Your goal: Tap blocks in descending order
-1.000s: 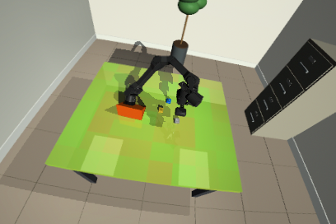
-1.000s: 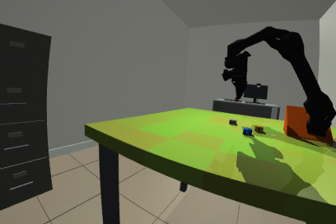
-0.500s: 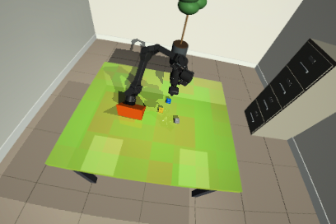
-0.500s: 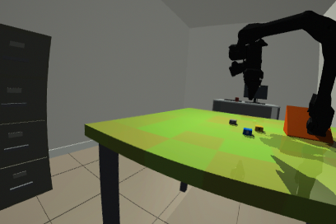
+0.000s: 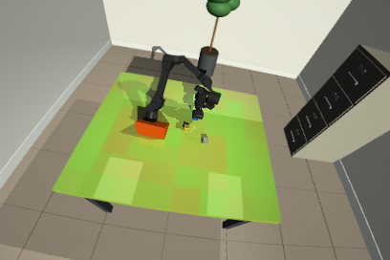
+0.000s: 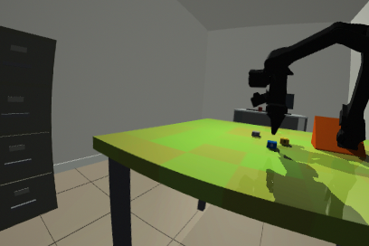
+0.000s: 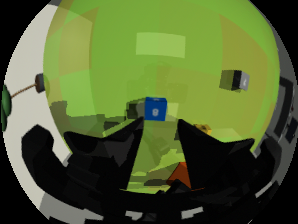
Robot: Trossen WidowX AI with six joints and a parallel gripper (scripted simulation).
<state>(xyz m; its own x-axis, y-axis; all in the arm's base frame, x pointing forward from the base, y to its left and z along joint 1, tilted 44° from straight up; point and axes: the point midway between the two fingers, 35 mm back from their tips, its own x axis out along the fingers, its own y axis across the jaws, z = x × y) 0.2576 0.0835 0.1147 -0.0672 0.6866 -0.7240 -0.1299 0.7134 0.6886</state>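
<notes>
My gripper tip is 4 cm above the blue block and 1 cm to the right of it. Round my gripper tip: yellow block: 9 cm to the right, 4 cm below, 4 cm behind; grey block: 15 cm to the right, 9 cm ahead, 4 cm below.
</notes>
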